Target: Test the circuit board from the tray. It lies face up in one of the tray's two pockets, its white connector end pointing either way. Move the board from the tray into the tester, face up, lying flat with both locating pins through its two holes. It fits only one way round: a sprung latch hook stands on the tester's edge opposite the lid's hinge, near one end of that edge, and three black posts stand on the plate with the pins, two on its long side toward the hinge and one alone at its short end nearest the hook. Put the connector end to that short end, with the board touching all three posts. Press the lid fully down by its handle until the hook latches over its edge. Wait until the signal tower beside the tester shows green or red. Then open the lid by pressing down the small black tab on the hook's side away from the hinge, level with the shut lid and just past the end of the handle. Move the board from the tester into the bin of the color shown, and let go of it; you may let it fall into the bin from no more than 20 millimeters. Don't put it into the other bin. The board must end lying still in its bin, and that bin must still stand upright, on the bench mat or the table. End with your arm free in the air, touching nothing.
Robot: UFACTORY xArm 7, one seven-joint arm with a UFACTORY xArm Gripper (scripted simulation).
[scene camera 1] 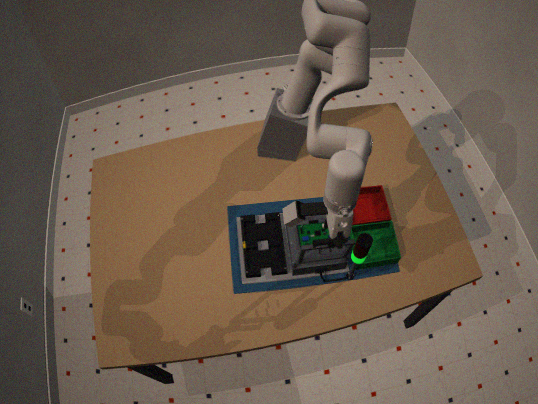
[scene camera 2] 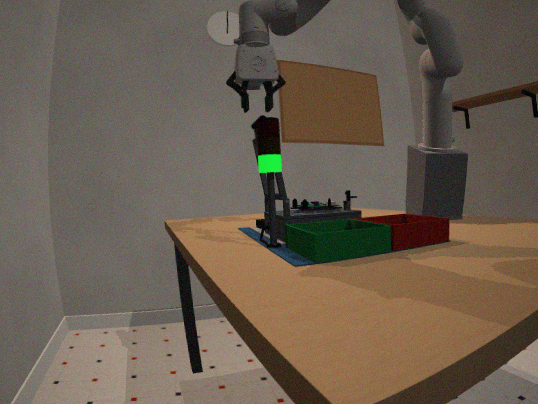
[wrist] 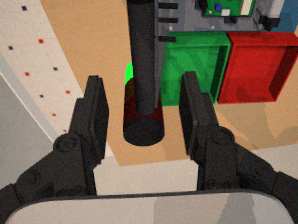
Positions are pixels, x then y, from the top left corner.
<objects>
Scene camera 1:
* my gripper: 331,236
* green bin: 385,245
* red bin: 371,207
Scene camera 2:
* my gripper: 257,111
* green bin: 354,238
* red bin: 411,230
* tester: 268,135
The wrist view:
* my gripper: 142,91
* green bin: 207,57
</objects>
